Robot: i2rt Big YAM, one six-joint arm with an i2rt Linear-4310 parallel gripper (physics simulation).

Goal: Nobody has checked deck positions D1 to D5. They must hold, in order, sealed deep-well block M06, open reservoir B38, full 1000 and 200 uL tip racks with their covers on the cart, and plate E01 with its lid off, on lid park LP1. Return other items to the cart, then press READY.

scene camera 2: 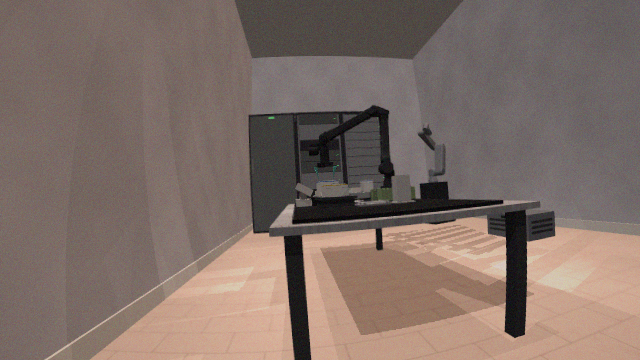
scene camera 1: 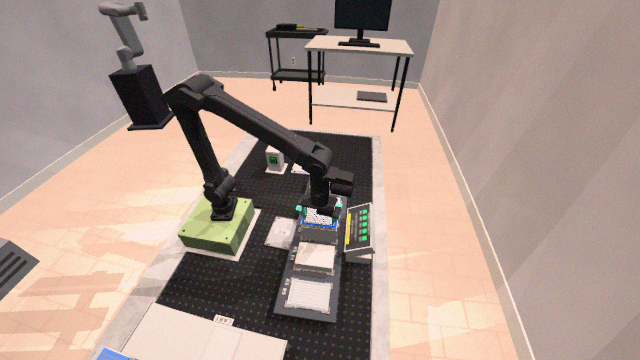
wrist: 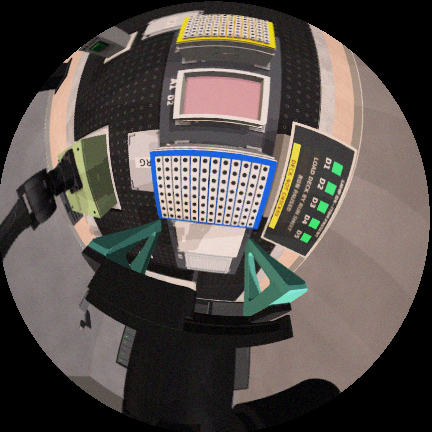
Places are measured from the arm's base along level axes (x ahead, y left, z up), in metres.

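Pixels of known places: gripper, fingertip midpoint: (scene camera 2: 326, 178) (scene camera 1: 318, 221) (wrist: 203, 234); arm's base, origin of the base link: (scene camera 2: 390, 187) (scene camera 1: 225, 209) (wrist: 72, 171).
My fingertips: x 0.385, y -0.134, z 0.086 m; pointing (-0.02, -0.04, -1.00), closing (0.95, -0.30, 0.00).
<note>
For each thing: its top centre in the pictures, then the offset to it from my fingertips. "spot": a spot on its surface instead. Level surfaces: height alone.
- blue-rimmed tip rack, middle of its top: (wrist: 207, 193) (scene camera 1: 320, 215) (scene camera 2: 327, 180) 0.007 m ahead, 0.038 m left, 0.017 m down
- white-framed reservoir with pink contents, middle of its top: (wrist: 221, 90) 0.028 m ahead, 0.159 m left, 0.083 m down
- white-topped block, middle of its top: (wrist: 208, 241) (scene camera 1: 315, 254) 0.014 m back, 0.086 m right, 0.073 m down
- pale gridded plate, middle of its top: (wrist: 207, 264) (scene camera 1: 309, 293) 0.035 m back, 0.208 m right, 0.100 m down
- READY button box, surface spot: (scene camera 1: 273, 160) spot: 0.221 m back, 0.455 m left, 0.079 m down
- slanted status panel, surface spot: (wrist: 310, 190) (scene camera 1: 357, 222) spot: 0.145 m ahead, 0.027 m left, 0.048 m down
- white pad, surface spot: (scene camera 1: 280, 232) spot: 0.156 m back, 0.065 m left, 0.154 m down
- white cart surface, its level: 0.102 m down
My gripper (scene camera 1: 320, 209) (scene camera 2: 326, 175) (wrist: 203, 234) is open and empty, fingers pointing down over the blue-rimmed tip rack (scene camera 1: 320, 220) (wrist: 212, 190) in the middle of the deck row. In the wrist view, a white-framed reservoir with pink contents (wrist: 222, 97) sits at D2, and a yellow-rimmed tip rack (wrist: 227, 31) stands beyond it. A white-topped block (scene camera 1: 315, 256) sits at D4 and a pale gridded plate (scene camera 1: 309, 296) at D5. The READY button box (scene camera 1: 273, 160) (wrist: 99, 46) stands behind. The codes M06, B38 and E01 are not readable.
A slanted status panel (scene camera 1: 359, 227) (wrist: 310, 190) beside the row shows green D1 to D5 lamps and "DECK NOT CHECKED". A white pad (scene camera 1: 280, 232) lies between the row and the green arm base (scene camera 1: 217, 225). The white cart surface (scene camera 1: 175, 330) is at the near left.
</note>
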